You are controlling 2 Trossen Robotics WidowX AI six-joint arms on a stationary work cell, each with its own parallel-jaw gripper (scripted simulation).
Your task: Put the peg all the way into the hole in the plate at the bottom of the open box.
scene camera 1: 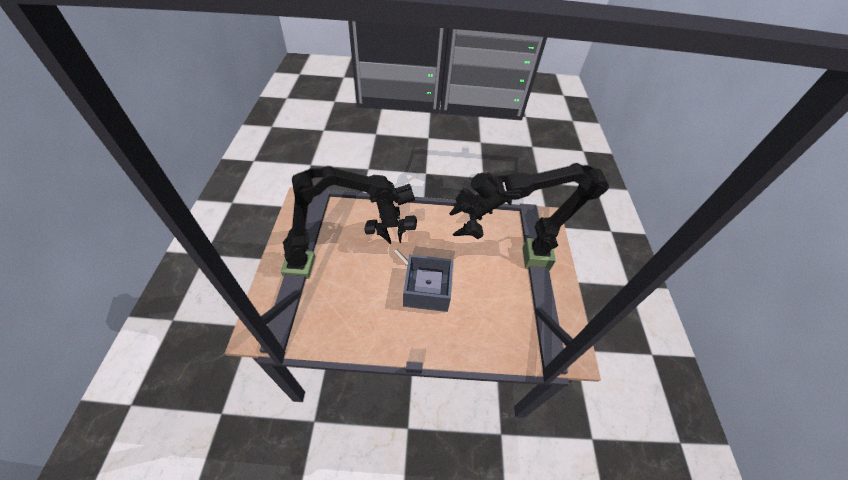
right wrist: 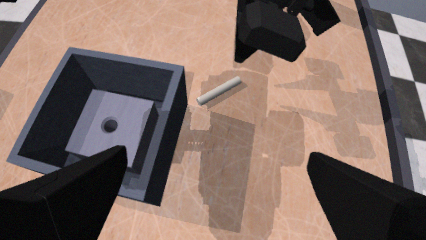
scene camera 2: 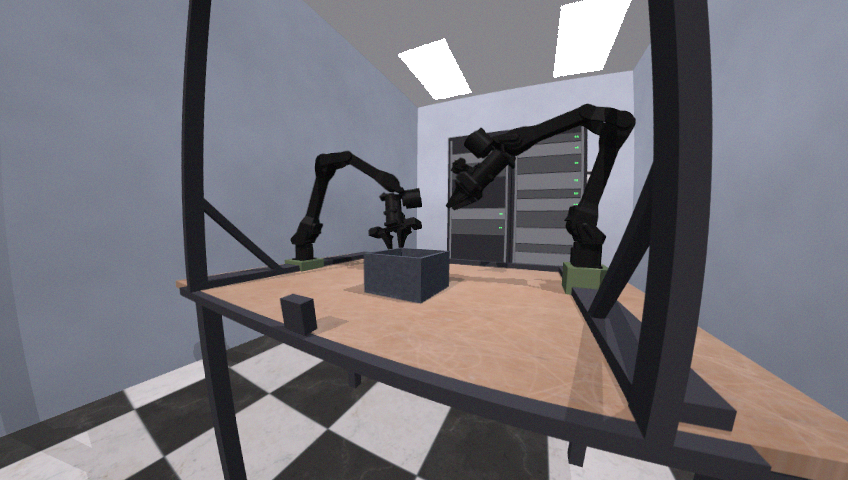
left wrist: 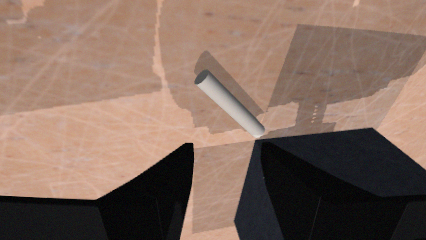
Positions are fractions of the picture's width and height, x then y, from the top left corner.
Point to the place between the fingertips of the right gripper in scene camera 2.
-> At 0.53, 0.43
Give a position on a box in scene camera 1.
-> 0.49, 0.62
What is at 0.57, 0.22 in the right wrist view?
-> The left gripper.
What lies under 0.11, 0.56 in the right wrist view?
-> A box.
